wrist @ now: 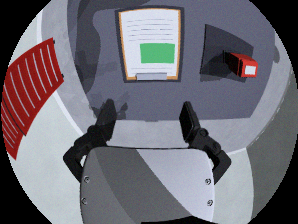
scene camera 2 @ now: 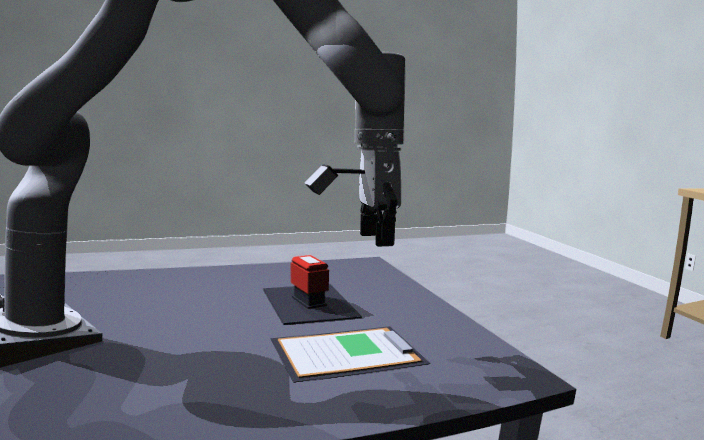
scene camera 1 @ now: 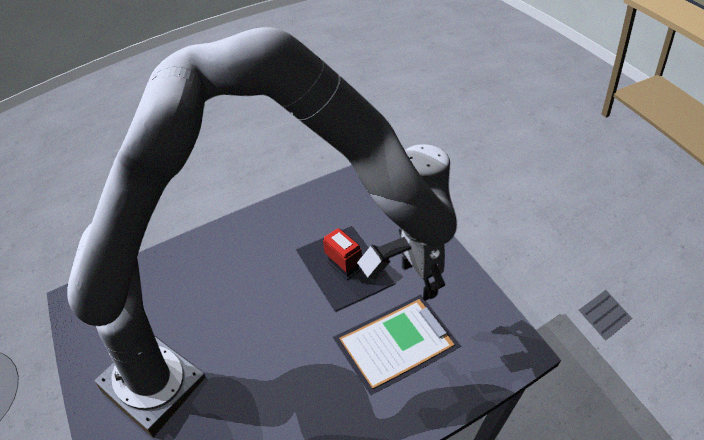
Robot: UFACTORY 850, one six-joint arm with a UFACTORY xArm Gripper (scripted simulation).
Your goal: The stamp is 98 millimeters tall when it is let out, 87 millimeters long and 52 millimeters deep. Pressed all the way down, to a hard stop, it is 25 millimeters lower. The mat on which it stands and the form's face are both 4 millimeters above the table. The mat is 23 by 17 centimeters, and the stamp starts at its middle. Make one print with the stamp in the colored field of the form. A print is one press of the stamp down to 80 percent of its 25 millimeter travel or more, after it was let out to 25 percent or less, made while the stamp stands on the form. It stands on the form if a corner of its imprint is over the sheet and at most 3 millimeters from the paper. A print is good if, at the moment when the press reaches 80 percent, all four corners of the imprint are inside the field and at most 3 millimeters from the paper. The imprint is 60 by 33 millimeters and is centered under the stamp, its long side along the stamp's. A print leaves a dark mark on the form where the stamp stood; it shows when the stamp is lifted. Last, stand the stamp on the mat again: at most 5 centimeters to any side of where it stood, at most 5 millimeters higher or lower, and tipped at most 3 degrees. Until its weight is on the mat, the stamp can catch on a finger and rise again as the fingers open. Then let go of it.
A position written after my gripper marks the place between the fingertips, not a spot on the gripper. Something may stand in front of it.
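Note:
There is a dark mat (scene camera 1: 340, 293) here, and a clipboard with form (scene camera 1: 395, 344). The wrist view shows me the mat (wrist: 216, 40) and the form (wrist: 151, 47) too, and in scene camera 2 I find them again, the dark mat (scene camera 2: 290, 311) as well as the clipboard with form (scene camera 2: 319, 356). As for me, I can see my gripper (scene camera 2: 376, 240), and the wrist view has the gripper (wrist: 148, 108) as well.

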